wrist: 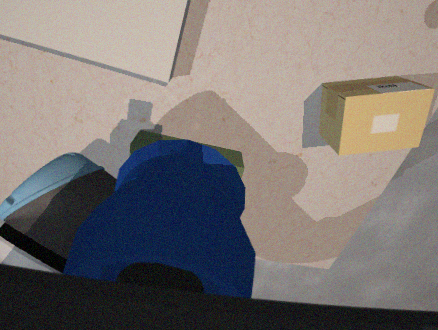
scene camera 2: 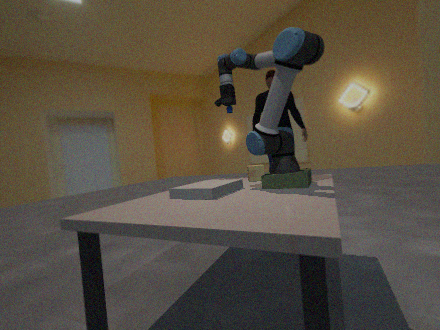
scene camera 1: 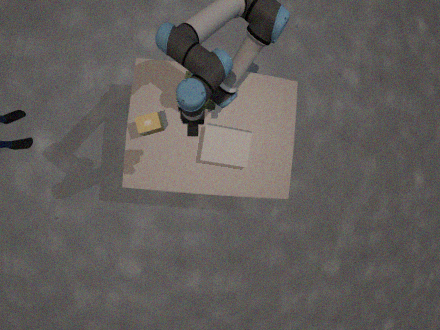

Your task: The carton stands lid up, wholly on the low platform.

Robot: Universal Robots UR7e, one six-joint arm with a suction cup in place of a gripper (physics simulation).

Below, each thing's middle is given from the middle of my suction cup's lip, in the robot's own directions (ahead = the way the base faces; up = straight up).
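Low platform (scene camera 1: 221, 145): 80 mm ahead of my suction cup, 200 mm to the left of it, 420 mm below it. Carton (wrist: 377, 114): 50 mm behind my suction cup, 300 mm to the right of it, 390 mm below it.
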